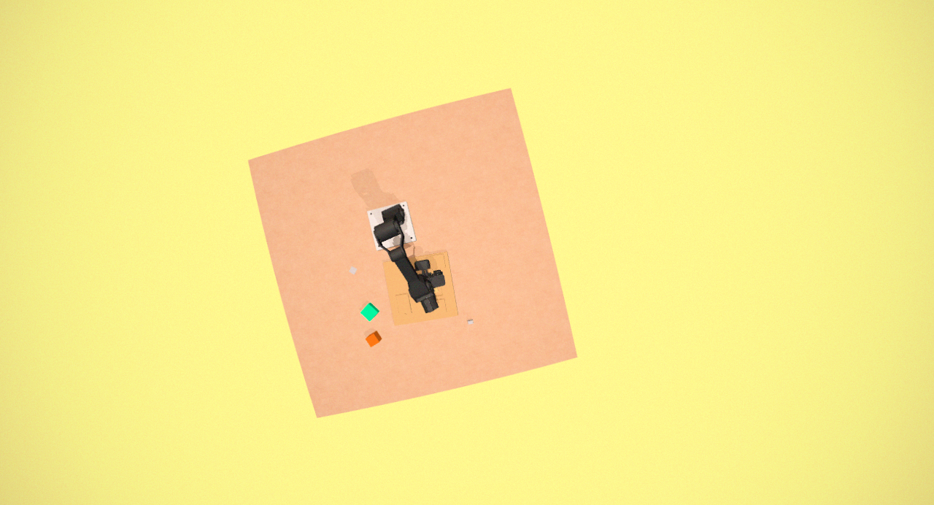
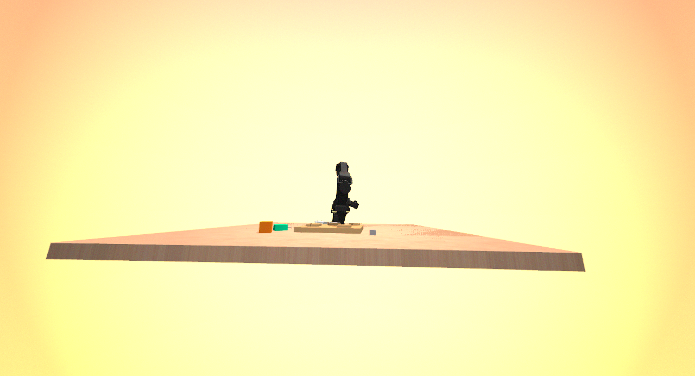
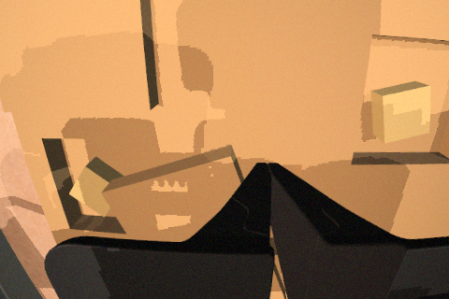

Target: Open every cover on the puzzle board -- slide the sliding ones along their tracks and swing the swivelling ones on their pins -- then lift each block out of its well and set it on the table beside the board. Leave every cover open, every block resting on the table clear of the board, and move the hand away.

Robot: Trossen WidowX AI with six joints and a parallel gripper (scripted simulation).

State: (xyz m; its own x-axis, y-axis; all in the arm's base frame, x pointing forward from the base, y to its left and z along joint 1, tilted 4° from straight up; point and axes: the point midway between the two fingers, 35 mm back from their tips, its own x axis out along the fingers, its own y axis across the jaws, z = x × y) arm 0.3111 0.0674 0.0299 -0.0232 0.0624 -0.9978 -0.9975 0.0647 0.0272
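My gripper tip is now 40 mm to the left of the tan puzzle board and 30 mm short of it. The rest, counted from my gripper tip: grey cube: 240 mm ahead, 140 mm to the left, 10 mm below; then green block: 300 mm to the right, 90 mm ahead, 10 mm below; then orange block: 310 mm to the right, 210 mm ahead.
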